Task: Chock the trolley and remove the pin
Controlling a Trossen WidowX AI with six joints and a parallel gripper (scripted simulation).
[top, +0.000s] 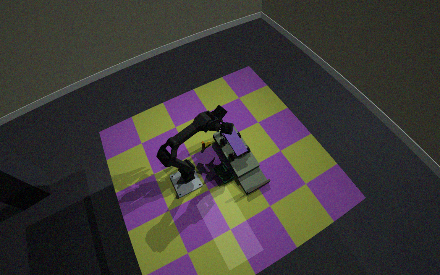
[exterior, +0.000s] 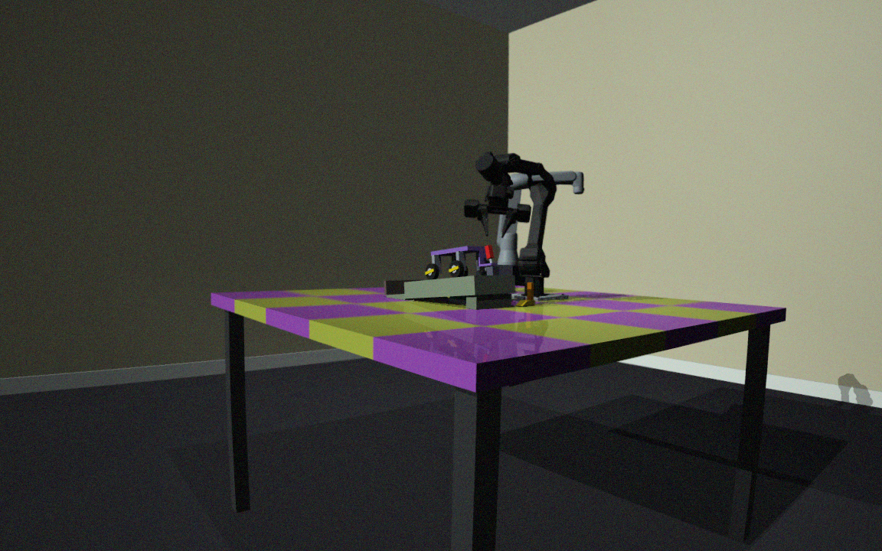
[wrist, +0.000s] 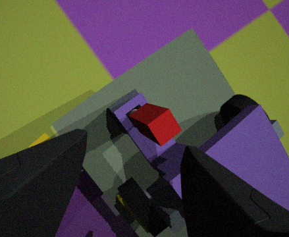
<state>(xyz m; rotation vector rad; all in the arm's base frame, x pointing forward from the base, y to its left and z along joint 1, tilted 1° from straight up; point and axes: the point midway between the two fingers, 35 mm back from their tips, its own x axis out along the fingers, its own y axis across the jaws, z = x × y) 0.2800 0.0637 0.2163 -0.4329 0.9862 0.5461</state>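
The yellow chock is 170 mm below my gripper tip, 90 mm behind it and 50 mm to the left of it. The rest, counted from my gripper tip: green tray 200 mm below, 180 mm to the right, 110 mm behind; red-headed stop pin 60 mm below, 20 mm ahead, 10 mm to the left; purple trolley 110 mm to the right, 80 mm below, 30 mm ahead.
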